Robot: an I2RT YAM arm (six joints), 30 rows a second.
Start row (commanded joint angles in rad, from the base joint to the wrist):
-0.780, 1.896, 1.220, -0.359, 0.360, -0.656
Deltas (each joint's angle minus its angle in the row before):
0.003, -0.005, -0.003, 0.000, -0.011, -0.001
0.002, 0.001, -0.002, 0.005, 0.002, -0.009
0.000, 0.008, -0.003, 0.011, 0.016, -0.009
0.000, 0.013, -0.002, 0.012, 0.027, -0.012
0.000, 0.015, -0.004, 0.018, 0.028, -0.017
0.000, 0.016, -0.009, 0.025, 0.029, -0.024
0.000, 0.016, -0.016, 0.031, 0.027, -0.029
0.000, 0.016, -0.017, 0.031, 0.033, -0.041
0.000, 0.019, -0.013, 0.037, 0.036, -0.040
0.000, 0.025, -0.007, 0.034, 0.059, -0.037
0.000, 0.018, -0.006, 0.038, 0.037, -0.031
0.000, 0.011, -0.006, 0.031, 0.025, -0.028
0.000, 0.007, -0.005, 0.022, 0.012, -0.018
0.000, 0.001, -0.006, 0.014, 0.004, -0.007
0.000, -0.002, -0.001, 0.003, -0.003, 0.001
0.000, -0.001, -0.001, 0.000, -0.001, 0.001
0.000, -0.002, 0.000, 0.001, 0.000, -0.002
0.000, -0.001, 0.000, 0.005, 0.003, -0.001
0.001, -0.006, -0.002, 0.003, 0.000, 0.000
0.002, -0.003, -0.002, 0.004, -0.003, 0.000
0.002, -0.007, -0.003, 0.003, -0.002, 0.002
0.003, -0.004, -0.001, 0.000, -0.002, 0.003
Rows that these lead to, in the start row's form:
-0.777, 1.891, 1.217, -0.359, 0.349, -0.657
-0.775, 1.892, 1.215, -0.354, 0.351, -0.666
-0.775, 1.900, 1.212, -0.343, 0.367, -0.675
-0.775, 1.913, 1.210, -0.331, 0.394, -0.687
-0.775, 1.928, 1.206, -0.313, 0.422, -0.704
-0.775, 1.944, 1.197, -0.288, 0.451, -0.728
-0.775, 1.960, 1.181, -0.257, 0.478, -0.757
-0.775, 1.976, 1.164, -0.226, 0.511, -0.798
-0.775, 1.995, 1.151, -0.189, 0.547, -0.838
-0.775, 2.020, 1.144, -0.155, 0.606, -0.875
-0.775, 2.038, 1.138, -0.117, 0.643, -0.906
-0.775, 2.049, 1.132, -0.086, 0.668, -0.934
-0.775, 2.056, 1.127, -0.064, 0.680, -0.952
-0.775, 2.057, 1.121, -0.050, 0.684, -0.959
-0.775, 2.055, 1.120, -0.047, 0.681, -0.958
-0.775, 2.054, 1.119, -0.047, 0.680, -0.957
-0.775, 2.052, 1.119, -0.046, 0.680, -0.959
-0.775, 2.051, 1.119, -0.041, 0.683, -0.960
-0.774, 2.045, 1.117, -0.038, 0.683, -0.960
-0.772, 2.042, 1.115, -0.034, 0.680, -0.960
-0.770, 2.035, 1.112, -0.031, 0.678, -0.958
-0.767, 2.031, 1.111, -0.031, 0.676, -0.955

